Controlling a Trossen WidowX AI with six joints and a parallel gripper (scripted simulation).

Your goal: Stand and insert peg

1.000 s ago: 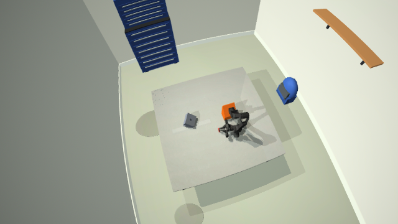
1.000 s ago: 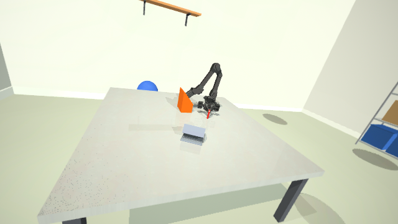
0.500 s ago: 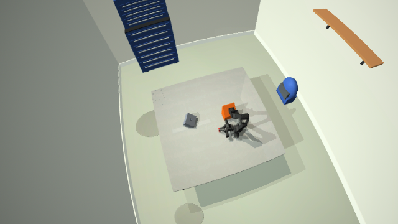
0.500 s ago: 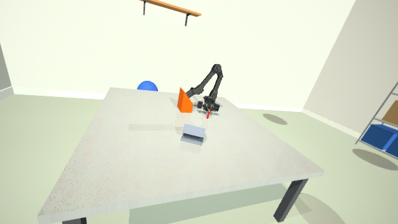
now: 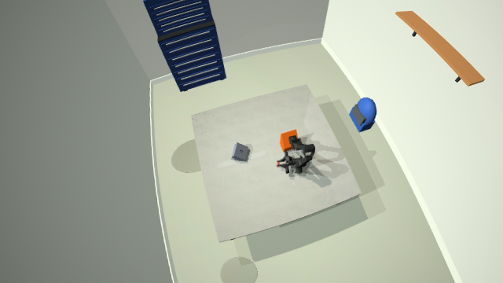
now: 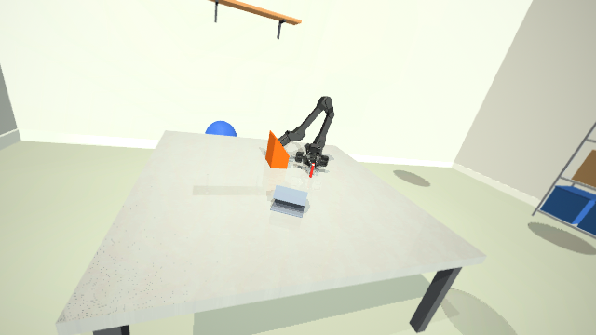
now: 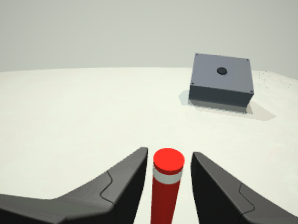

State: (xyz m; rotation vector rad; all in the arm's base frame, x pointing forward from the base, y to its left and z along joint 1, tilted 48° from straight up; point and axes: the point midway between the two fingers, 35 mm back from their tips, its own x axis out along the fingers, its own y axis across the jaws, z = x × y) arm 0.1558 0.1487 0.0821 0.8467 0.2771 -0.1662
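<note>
The red peg is 10 mm behind my gripper tip and 10 mm below it. The rest, counted from my gripper tip: grey sloped panel: 280 mm ahead, 200 mm to the right, 20 mm below.
</note>
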